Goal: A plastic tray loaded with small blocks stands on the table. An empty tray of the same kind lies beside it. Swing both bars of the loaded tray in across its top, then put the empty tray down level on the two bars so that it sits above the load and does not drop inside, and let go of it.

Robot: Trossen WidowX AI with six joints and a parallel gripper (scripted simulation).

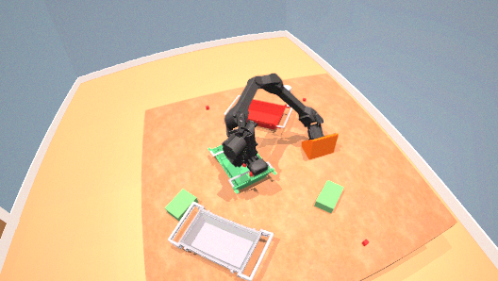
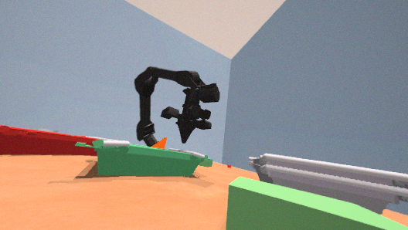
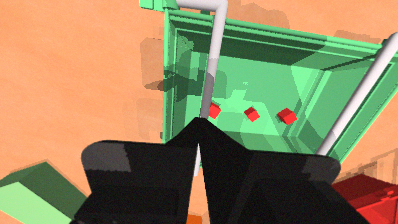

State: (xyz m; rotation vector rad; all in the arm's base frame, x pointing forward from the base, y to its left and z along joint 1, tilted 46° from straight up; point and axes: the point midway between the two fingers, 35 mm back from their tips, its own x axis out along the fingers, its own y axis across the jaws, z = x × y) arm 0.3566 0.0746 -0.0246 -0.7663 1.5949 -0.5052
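My gripper tip is now 18 cm past the red tray, 38 cm to the left of it and 4 cm above it.
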